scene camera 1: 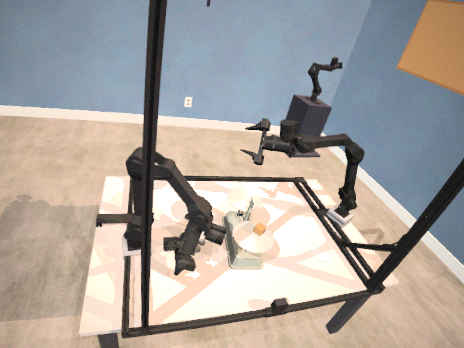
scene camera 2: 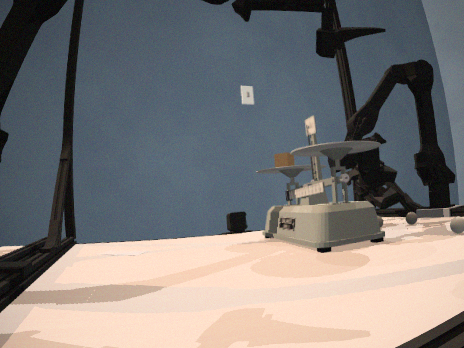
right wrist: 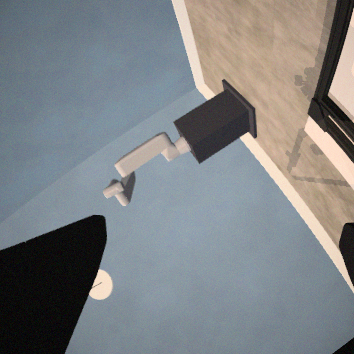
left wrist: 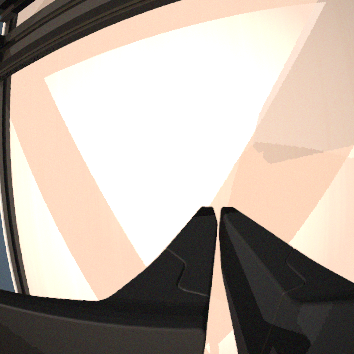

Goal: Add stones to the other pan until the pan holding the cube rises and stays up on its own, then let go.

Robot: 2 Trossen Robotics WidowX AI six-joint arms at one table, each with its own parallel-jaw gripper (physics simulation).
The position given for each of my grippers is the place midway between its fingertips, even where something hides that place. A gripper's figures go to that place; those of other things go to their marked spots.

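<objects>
There is a balance scale (scene camera 1: 244,248) at 0.93 m from the lens, and my left gripper (scene camera 1: 175,274) is 0.98 m from the lens.
</objects>
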